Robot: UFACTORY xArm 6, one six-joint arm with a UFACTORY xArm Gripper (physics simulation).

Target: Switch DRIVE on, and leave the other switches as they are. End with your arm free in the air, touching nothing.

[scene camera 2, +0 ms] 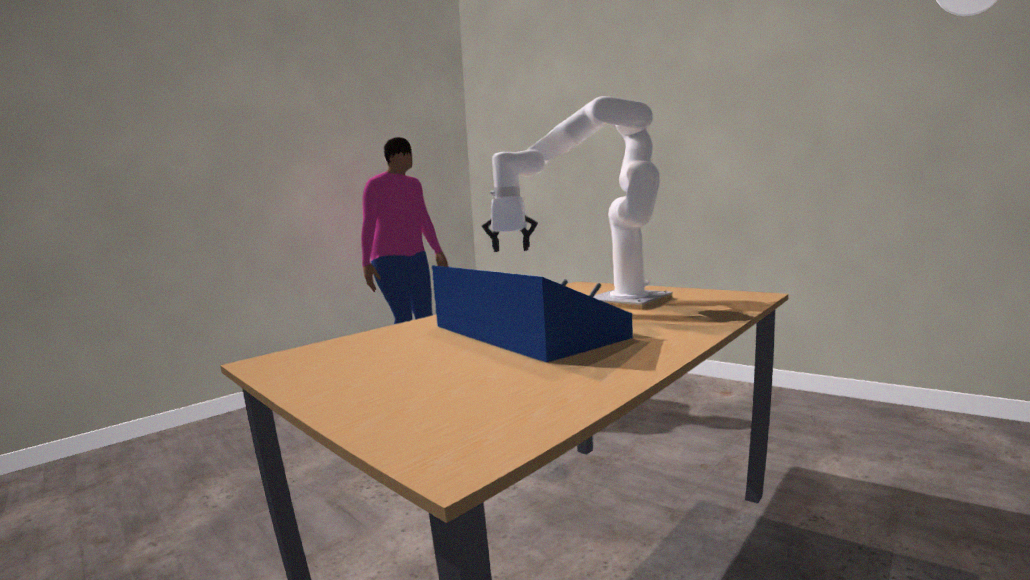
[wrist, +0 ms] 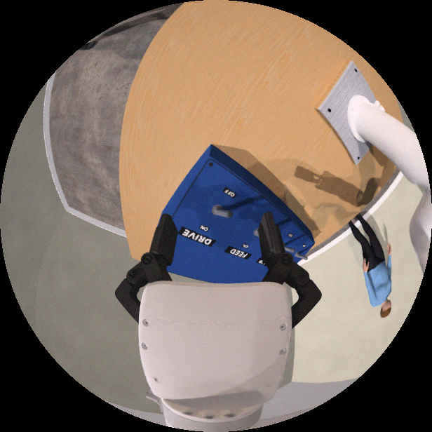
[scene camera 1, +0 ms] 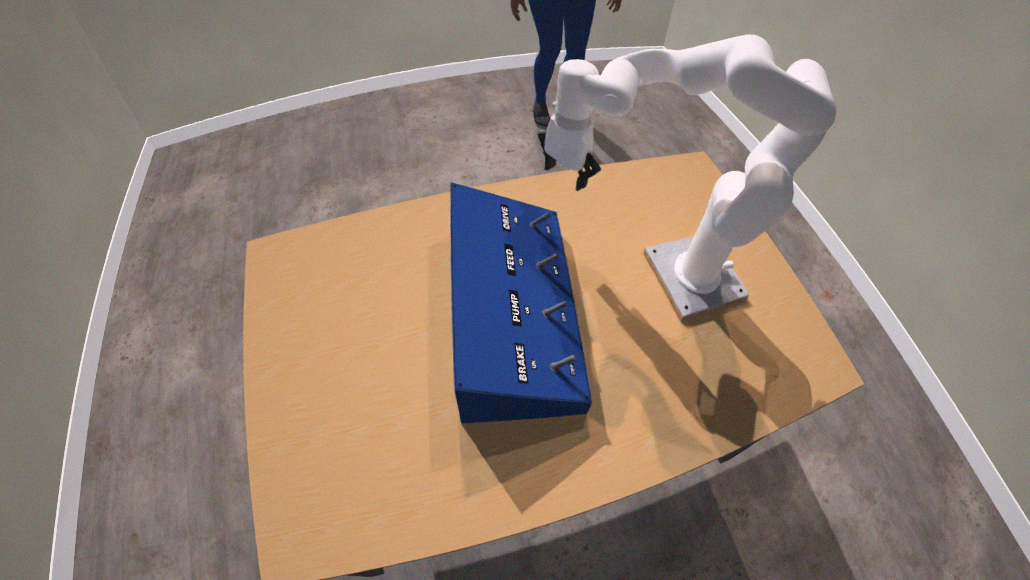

Labels:
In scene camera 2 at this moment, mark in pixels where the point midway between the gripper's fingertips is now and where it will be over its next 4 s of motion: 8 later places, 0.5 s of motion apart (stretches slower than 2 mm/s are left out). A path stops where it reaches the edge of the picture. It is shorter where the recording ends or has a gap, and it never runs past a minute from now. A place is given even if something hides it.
My gripper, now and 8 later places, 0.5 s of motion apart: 511, 250; 512, 264; 512, 272; 513, 272; 514, 276; 515, 284; 515, 288; 513, 289; 511, 290

